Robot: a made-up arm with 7 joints.
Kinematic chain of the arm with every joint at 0, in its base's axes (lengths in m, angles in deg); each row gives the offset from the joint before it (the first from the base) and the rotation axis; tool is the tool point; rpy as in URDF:
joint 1: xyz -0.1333 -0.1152 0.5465 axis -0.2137 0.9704 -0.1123
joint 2: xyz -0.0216 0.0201 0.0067 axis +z
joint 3: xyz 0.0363 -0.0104 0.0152 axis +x
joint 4: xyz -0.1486 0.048 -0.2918 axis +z
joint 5: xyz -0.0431 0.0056 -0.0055 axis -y
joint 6: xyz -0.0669 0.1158 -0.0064 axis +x
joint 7: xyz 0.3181 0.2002 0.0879 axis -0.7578 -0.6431 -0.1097
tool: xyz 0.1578 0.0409 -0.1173 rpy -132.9 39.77 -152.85
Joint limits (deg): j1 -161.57..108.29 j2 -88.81..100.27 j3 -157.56..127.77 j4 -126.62..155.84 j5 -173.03..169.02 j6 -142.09..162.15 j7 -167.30..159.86
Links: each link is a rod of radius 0.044 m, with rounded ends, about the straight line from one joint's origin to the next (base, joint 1, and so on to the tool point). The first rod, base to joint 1, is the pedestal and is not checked.
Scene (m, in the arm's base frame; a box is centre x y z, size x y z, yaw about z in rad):
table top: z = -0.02
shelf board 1: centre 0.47 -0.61 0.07 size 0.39 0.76 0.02 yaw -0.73
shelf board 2: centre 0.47 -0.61 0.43 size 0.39 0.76 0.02 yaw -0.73
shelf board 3: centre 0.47 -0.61 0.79 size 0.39 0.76 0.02 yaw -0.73
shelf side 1: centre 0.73 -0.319 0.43 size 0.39 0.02 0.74 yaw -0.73
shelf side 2: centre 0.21 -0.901 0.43 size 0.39 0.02 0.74 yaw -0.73
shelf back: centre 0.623 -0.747 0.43 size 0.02 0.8 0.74 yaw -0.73
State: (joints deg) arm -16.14 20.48 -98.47 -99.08 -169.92 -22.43 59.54
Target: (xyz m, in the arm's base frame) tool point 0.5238 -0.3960 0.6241
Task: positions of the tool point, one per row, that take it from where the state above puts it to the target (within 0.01 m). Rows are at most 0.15 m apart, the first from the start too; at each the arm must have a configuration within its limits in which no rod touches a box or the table.
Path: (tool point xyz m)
1: 0.3363 -0.3719 0.2747
2: 0.3676 -0.3116 0.4015
3: 0.3594 -0.2584 0.5216
4: 0.3201 -0.2138 0.6241
5: 0.3843 -0.2621 0.6255
6: 0.4407 -0.3115 0.6227
7: 0.4873 -0.3578 0.6207
8: 0.5238 -0.3960 0.6240

